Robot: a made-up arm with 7 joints. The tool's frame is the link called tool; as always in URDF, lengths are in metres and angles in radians.
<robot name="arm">
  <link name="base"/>
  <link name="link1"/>
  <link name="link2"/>
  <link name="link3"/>
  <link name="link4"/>
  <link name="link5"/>
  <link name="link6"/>
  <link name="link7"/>
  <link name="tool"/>
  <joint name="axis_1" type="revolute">
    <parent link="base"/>
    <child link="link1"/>
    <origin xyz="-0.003 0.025 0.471"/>
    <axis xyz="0 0 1"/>
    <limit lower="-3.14" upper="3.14"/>
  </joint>
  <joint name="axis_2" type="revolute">
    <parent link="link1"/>
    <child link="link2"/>
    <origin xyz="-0.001 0.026 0.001" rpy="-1.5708 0 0"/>
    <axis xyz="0 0 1"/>
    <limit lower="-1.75" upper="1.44"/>
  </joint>
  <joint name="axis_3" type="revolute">
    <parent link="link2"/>
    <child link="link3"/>
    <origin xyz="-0.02 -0.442 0.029" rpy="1.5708 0 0"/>
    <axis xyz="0 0 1"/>
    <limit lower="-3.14" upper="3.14"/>
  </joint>
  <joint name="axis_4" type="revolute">
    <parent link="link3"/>
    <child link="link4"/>
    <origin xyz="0.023 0.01 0.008" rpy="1.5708 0 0"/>
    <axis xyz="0 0 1"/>
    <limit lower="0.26" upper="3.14"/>
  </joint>
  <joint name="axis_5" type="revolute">
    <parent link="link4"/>
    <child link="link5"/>
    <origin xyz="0.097 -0.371 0.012" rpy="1.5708 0 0"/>
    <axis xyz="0 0 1"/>
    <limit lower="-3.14" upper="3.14"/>
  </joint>
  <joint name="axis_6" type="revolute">
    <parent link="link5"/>
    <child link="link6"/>
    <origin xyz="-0.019 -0.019 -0.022" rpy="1.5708 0 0"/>
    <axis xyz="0 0 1"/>
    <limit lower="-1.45" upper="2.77"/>
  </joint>
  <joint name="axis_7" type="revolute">
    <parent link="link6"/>
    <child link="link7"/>
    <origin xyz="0.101 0.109 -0.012" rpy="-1.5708 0 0"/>
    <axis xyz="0 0 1"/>
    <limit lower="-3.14" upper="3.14"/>
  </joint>
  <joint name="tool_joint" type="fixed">
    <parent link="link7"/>
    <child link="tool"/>
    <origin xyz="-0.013 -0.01 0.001" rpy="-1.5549 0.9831 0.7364"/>
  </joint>
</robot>
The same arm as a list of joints. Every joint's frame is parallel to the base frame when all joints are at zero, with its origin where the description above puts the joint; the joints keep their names.
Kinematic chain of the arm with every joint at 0, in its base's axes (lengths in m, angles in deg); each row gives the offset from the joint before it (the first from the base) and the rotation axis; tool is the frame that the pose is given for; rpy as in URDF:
axis_1: xyz -0.003 0.025 0.471 axis +z
axis_2: xyz -0.001 0.026 0.001 axis +y
axis_3: xyz -0.02 0.029 0.442 axis +z
axis_4: xyz 0.023 0.01 0.008 axis -y
axis_5: xyz 0.097 -0.012 -0.371 axis -z
axis_6: xyz -0.019 0.019 0.022 axis +y
axis_7: xyz 0.101 -0.012 -0.109 axis -z
tool: xyz -0.013 0.01 -0.001 rpy 90.91 -56.33 -42.19
Joint limits (deg, base to tool): -179.91..179.91 -100.27..82.51 -179.91..179.91 14.9..179.91 -179.91..179.91 -83.08..158.71 -179.91..179.91

